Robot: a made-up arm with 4 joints. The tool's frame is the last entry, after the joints. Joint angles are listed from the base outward.
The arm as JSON. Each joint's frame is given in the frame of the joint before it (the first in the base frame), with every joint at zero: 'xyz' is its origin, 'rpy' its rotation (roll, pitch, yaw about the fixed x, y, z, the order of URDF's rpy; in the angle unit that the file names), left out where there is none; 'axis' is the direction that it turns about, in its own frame. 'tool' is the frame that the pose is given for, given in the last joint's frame.
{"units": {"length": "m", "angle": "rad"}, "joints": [
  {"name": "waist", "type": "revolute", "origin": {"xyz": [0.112, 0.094, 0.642], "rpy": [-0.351, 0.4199, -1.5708]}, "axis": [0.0, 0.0, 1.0]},
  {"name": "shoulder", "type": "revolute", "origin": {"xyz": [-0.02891, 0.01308, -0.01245], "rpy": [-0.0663, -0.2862, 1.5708]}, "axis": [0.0, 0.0, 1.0]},
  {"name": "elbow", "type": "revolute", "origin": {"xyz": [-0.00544, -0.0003, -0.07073], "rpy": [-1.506, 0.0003, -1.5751]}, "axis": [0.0, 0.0, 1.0]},
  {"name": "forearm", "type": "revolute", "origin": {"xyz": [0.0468, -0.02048, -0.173], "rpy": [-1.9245, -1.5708, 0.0]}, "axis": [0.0, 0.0, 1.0]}
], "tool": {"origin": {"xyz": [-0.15, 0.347, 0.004], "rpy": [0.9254, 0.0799, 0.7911]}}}
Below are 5 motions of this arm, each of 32 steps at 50 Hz.
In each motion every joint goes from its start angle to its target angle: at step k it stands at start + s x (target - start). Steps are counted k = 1, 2, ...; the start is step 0. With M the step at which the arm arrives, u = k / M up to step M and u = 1 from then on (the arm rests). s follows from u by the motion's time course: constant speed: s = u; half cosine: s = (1 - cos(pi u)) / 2; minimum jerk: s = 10 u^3 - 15 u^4 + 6 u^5.
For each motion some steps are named. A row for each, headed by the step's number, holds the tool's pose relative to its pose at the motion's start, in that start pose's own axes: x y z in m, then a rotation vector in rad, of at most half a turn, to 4 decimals.
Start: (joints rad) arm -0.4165 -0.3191 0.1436 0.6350
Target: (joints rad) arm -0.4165 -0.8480 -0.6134 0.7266
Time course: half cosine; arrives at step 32
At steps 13, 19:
13: -0.1130 -0.0636 -0.0706 -0.1152 0.3225 -0.0948
19: -0.2166 -0.1268 -0.1013 -0.2370 0.5712 -0.1780

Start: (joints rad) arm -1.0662 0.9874 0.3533 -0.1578
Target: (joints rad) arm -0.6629 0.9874 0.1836 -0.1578
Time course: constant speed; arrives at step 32
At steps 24, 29, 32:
24: 0.1325 -0.0275 0.0272 0.0200 -0.1485 -0.2691
29: 0.1576 -0.0367 0.0354 0.0272 -0.1759 -0.3266
32: 0.1722 -0.0428 0.0407 0.0320 -0.1918 -0.3614

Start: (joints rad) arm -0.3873 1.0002 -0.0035 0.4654
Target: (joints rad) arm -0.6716 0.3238 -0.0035 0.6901
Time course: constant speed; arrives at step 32
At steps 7, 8, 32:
7: -0.1148 -0.0344 -0.0490 -0.1086 0.1799 0.1417
8: -0.1314 -0.0410 -0.0540 -0.1241 0.2060 0.1615
32: -0.4864 -0.2904 -0.0131 -0.4987 0.8564 0.6004

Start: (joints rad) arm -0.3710 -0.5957 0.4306 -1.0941
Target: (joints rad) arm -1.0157 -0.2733 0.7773 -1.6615
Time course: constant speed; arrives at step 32
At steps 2, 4, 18, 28, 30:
2: 0.0074 0.0002 0.0062 0.0088 -0.0089 -0.0173
4: 0.0149 0.0000 0.0122 0.0171 -0.0178 -0.0351
18: 0.0678 -0.0089 0.0510 0.0628 -0.0770 -0.1685
28: 0.1048 -0.0241 0.0745 0.0812 -0.1173 -0.2719
30: 0.1120 -0.0280 0.0788 0.0834 -0.1252 -0.2932

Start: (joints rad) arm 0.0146 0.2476 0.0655 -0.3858
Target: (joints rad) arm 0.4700 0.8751 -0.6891 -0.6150
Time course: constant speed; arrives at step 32
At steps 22, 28, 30, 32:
22: 0.2544 -0.2011 0.0254 -0.1610 -0.2874 -0.8823
28: 0.2688 -0.2705 0.0361 -0.1921 -0.2982 -1.1339
30: 0.2683 -0.2923 0.0385 -0.2009 -0.2944 -1.2175
32: 0.2654 -0.3130 0.0401 -0.2090 -0.2868 -1.3007

